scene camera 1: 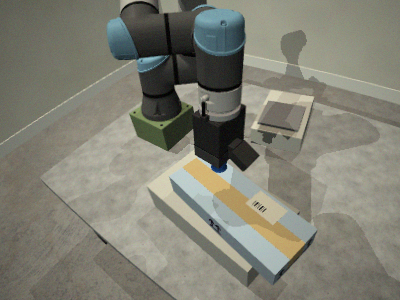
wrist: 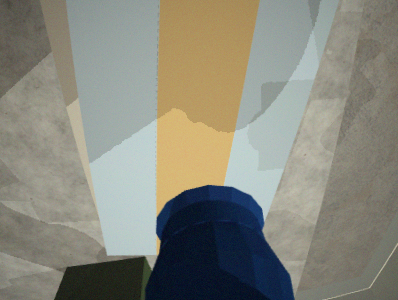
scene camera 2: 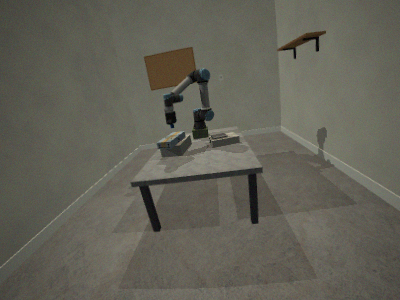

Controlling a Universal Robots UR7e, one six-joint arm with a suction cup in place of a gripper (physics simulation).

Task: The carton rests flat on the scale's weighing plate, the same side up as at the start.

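Seen in the pictures: hand, tool point: (wrist: 210, 229) (scene camera 2: 172, 127); arm's base, link origin: (scene camera 1: 161, 109) (scene camera 2: 199, 127).
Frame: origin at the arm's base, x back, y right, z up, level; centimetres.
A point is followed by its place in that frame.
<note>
The carton (scene camera 1: 235, 215) @(x -51.1, y 23.8, z 5.5 cm) (scene camera 2: 171, 139) @(x -61.5, y 17.1, z 5.9 cm) (wrist: 200, 75) @(x -47.2, y 20.2, z 5.5 cm), light blue with an orange stripe and a barcode label on top, lies on a long beige block (scene camera 1: 190, 229) @(x -40.7, y 29.2, z -3.9 cm) (scene camera 2: 175, 150) @(x -60.3, y 16.0, z -5.0 cm). It is turned askew on the block and its near right end overhangs the edge. The scale (scene camera 1: 277, 141) @(x -40.7, y -14.6, z -7.2 cm) (scene camera 2: 225, 142) @(x -45.2, y -28.7, z -7.7 cm) stands apart at the back right; its grey weighing plate (scene camera 1: 282, 116) @(x -38.3, y -21.8, z -2.1 cm) has no carton on it. My blue suction cup (scene camera 1: 219, 167) @(x -43.8, y 19.5, z 12.8 cm) (scene camera 2: 172, 126) (wrist: 210, 210) is off and holds nothing. It hangs above the carton's far end, with a gap showing in scene camera 2.
The arm's green base block (scene camera 1: 162, 130) @(x -8.8, y 8.0, z -0.8 cm) (scene camera 2: 200, 133) @(x -8.4, y -0.8, z -4.9 cm) (wrist: 105, 280) @(x -8.5, y 0.8, z -6.4 cm) stands behind the beige block, left of the scale. The table's left edge runs near the beige block. A wooden shelf (scene camera 2: 302, 40) and a brown board (scene camera 2: 170, 68) are on the walls.
</note>
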